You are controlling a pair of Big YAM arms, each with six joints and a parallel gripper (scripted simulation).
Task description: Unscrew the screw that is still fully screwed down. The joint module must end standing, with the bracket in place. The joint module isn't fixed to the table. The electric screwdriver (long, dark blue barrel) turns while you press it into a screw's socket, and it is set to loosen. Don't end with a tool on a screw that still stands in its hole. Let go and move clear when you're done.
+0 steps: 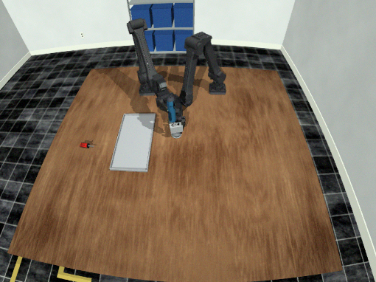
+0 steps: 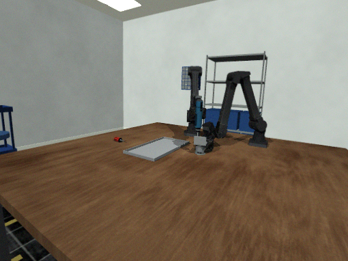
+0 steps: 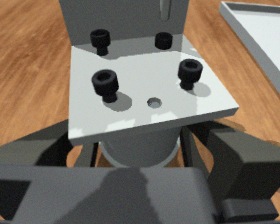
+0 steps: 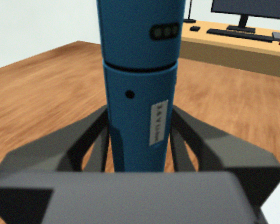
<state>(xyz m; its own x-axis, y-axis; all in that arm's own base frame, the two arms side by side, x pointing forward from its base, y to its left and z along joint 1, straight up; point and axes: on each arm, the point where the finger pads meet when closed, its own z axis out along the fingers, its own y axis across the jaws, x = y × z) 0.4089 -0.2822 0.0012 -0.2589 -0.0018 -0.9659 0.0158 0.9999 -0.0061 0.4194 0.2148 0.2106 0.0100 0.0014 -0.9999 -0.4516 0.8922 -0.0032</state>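
Now: the grey bracket 50 mm above my left hand. The rest, counted from my left hand: screw: 50 mm above, 20 mm behind, 10 mm to the left; then flat grey tray: 260 mm to the right, 50 mm ahead, 20 mm below; then small red-handled tool: 560 mm to the right, 90 mm ahead, 10 mm below.
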